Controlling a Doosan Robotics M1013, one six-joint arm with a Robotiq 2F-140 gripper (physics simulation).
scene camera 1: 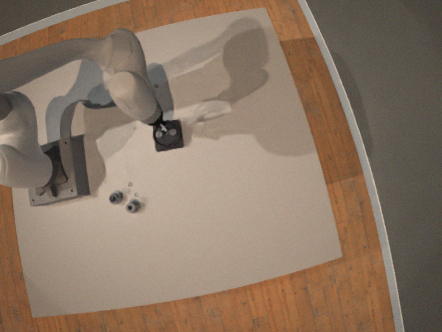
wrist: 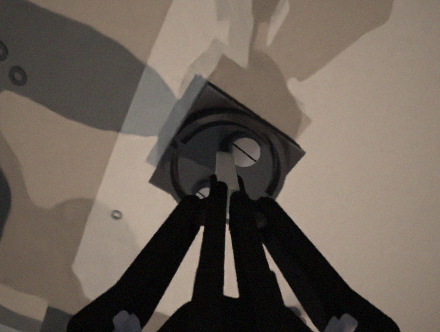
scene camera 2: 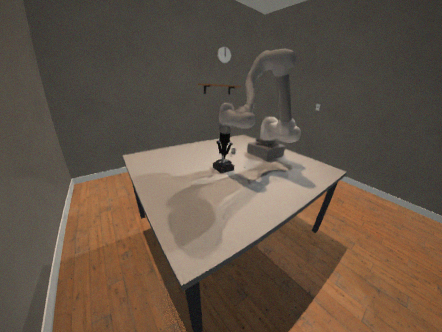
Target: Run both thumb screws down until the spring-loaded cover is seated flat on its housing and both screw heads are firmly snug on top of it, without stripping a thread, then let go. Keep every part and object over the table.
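Places are measured from the arm's base along level axes (x left, y back, z up), in centimetres.
Pixels of known places: gripper, fingertip midpoint: [scene camera 1: 167, 131] [wrist: 223, 164] [scene camera 2: 223, 162]; arm's base, link origin: [scene camera 1: 48, 171] [scene camera 2: 267, 144].
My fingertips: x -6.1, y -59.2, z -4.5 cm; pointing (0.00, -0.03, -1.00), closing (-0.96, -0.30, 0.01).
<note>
For each thing: its top centre in the pictures, then the offset to it from my fingertips. Level surfaces: height alone.
- dark square housing, top centre: [wrist: 225, 174] [scene camera 1: 166, 133] [scene camera 2: 223, 162] dy +1.2, dx -0.7, dz -0.3 cm
- table with a round dark cover, top centre: [wrist: 225, 172] [scene camera 1: 166, 133] dy +1.2, dx -0.7, dz -0.9 cm
- table, surface height: dz -5.9 cm
A dark square housing [scene camera 1: 170, 146] [scene camera 2: 223, 168] [wrist: 292, 155] sits on the table with a round dark cover [wrist: 197, 172] inside a raised ring. Two pale slotted screw heads show on the cover: one [scene camera 1: 173, 132] [wrist: 246, 152] in full in the wrist view, the other [scene camera 1: 159, 134] [wrist: 203, 192] partly hidden by a finger. Whether the cover lies flat, and how high the heads stand, I cannot tell. My gripper [scene camera 1: 162, 128] [scene camera 2: 224, 156] [wrist: 223, 164] is shut and points down over the housing. Its light grey tip shows between the two heads, close beside the fully visible one; contact is unclear.
Two grey round parts [scene camera 1: 116, 197] [scene camera 1: 133, 206] stand on the table [scene camera 1: 225, 225] [scene camera 2: 280, 200] near the robot's base block [scene camera 1: 81, 170] [scene camera 2: 265, 151]. Small rings [scene camera 1: 130, 184] [scene camera 1: 136, 194] [wrist: 116, 214] [wrist: 18, 76] lie on the table. The arm [scene camera 1: 132, 95] [scene camera 2: 237, 119] hangs above it.
</note>
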